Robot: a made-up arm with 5 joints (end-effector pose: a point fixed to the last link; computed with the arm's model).
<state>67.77 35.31 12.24 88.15 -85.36</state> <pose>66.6 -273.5 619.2 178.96 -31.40 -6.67</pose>
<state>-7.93 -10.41 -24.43 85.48 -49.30</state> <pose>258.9 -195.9 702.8 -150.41 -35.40 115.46</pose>
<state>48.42 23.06 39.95 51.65 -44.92</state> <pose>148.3 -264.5 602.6 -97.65 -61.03 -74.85</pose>
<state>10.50 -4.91 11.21 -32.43 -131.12</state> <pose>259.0 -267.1 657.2 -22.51 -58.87 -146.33</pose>
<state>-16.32 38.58 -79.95 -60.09 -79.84</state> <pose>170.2 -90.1 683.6 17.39 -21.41 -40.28</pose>
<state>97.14 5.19 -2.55 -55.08 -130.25</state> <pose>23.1 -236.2 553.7 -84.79 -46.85 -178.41</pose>
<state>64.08 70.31 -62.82 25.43 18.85</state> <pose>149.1 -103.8 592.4 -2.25 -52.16 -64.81</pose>
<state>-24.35 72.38 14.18 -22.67 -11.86</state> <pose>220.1 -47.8 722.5 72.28 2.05 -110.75</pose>
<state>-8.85 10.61 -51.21 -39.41 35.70</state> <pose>138.1 -229.7 731.4 60.72 -27.05 27.88</pose>
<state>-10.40 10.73 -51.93 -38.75 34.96</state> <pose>139.9 -228.2 732.6 58.84 -27.33 30.00</pose>
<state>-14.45 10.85 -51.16 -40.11 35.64</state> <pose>145.3 -224.5 735.8 58.54 -27.57 33.61</pose>
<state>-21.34 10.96 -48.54 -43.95 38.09</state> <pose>154.1 -217.3 741.2 60.35 -27.74 38.77</pose>
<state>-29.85 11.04 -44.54 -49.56 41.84</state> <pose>163.7 -206.9 747.0 64.00 -28.01 44.48</pose>
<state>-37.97 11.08 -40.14 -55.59 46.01</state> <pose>171.4 -195.7 751.0 68.70 -28.55 49.37</pose>
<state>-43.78 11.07 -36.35 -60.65 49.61</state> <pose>175.8 -186.9 752.2 73.38 -29.33 52.19</pose>
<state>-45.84 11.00 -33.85 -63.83 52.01</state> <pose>177.3 -183.5 751.2 77.31 -30.10 52.05</pose>
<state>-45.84 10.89 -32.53 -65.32 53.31</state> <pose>177.6 -183.3 749.8 79.80 -30.62 50.83</pose>
